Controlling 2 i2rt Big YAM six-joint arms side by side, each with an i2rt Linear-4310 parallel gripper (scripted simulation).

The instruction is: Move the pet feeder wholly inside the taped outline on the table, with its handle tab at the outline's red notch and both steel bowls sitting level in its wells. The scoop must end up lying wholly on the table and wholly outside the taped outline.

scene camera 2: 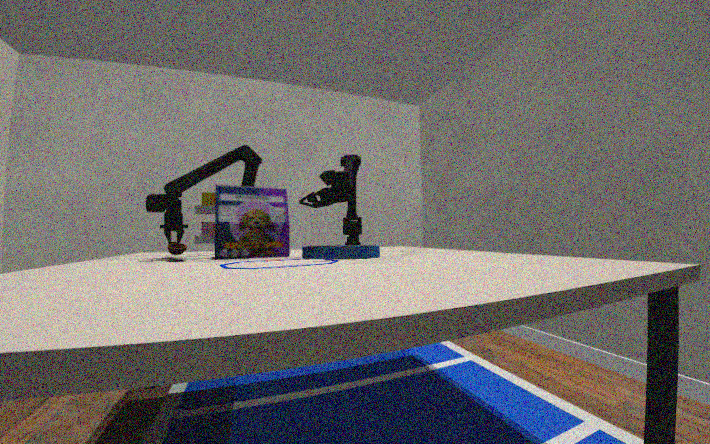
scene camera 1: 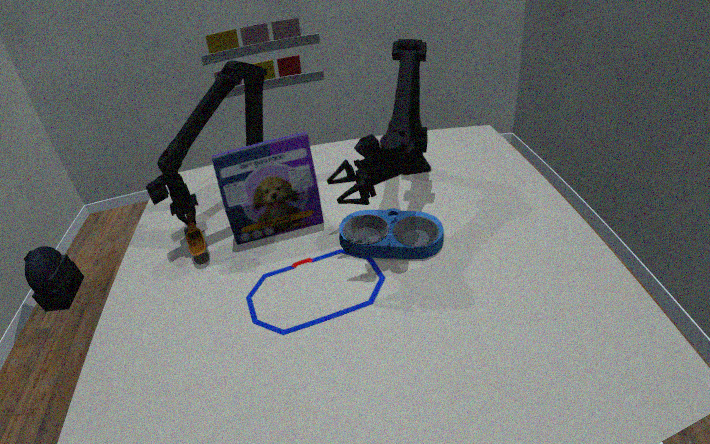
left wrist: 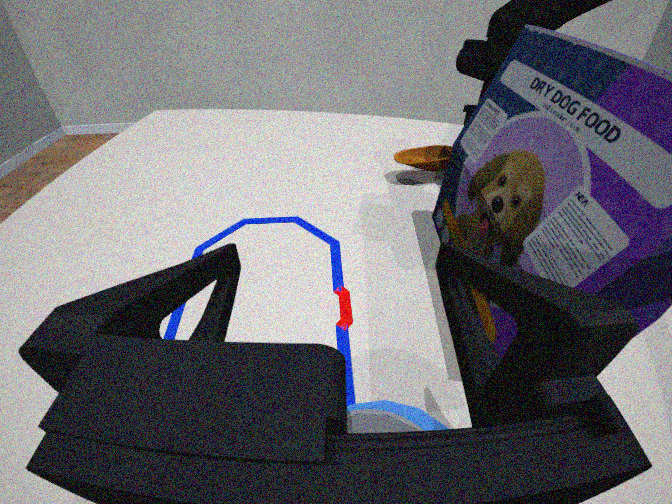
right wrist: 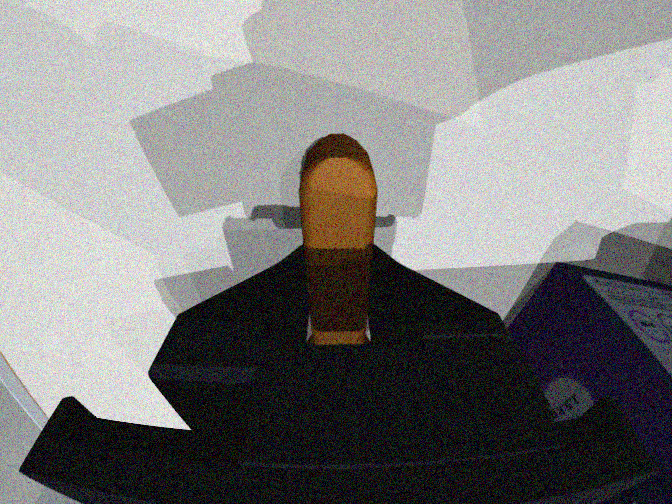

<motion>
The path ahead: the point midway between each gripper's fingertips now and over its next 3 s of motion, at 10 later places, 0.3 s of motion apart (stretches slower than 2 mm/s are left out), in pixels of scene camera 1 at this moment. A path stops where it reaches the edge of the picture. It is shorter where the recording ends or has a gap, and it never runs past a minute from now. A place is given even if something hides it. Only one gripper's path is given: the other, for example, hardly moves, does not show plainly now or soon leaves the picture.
My left gripper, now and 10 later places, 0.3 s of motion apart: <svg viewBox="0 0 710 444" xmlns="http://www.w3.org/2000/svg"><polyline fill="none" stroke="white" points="332,191 337,193 342,194 345,195 350,194 354,196 362,200 372,204 381,205 389,202 393,202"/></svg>
</motion>
